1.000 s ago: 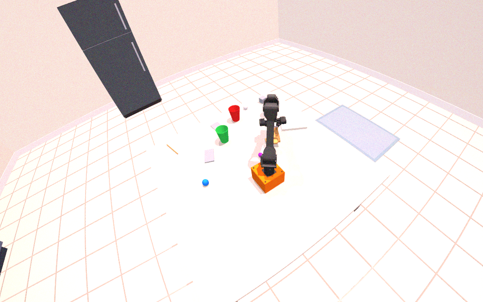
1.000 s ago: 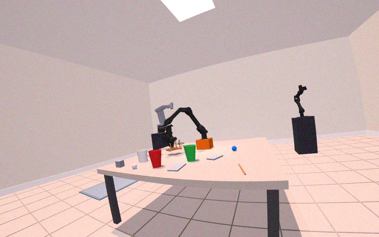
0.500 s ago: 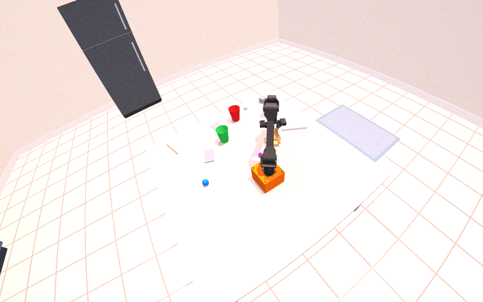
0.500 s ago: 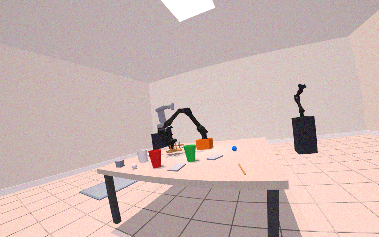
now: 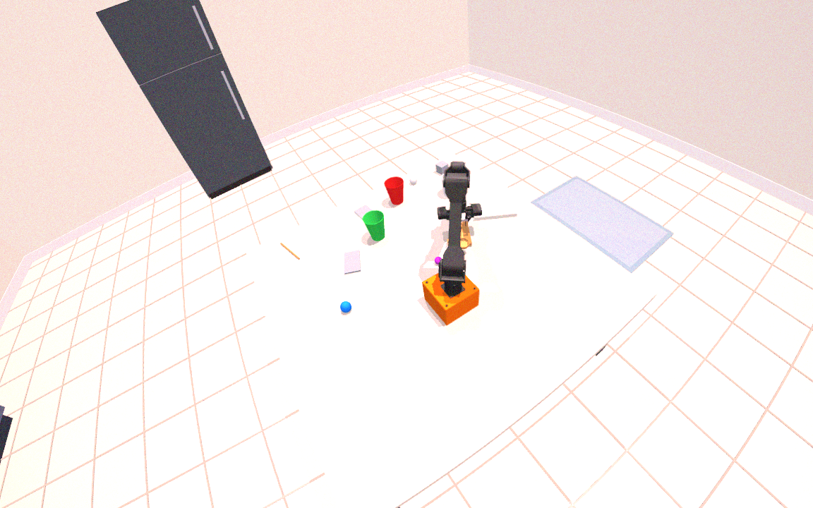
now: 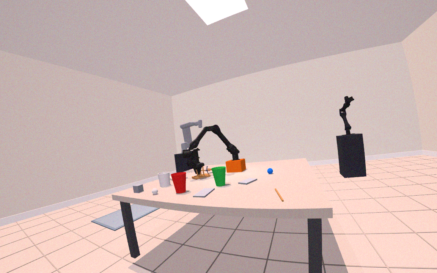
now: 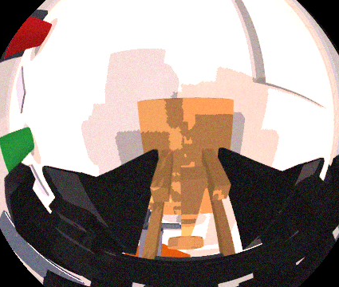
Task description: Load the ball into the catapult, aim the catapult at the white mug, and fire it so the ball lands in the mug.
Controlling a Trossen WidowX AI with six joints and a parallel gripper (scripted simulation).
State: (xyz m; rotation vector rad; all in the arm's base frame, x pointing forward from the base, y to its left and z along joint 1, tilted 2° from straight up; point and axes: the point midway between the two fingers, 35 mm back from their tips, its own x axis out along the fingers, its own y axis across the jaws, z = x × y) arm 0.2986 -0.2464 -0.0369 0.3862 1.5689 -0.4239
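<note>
Right now the magenta ball is 18 cm to the left of my gripper tip, 10 cm behind it and 2 cm below it. Also, from my gripper tip: green cup (31 cm to the left, 20 cm ahead); then wooden catapult (5 cm to the left, 5 cm behind, 2 cm above); then white mug (26 cm ahead, 14 cm to the right, 1 cm below).
</note>
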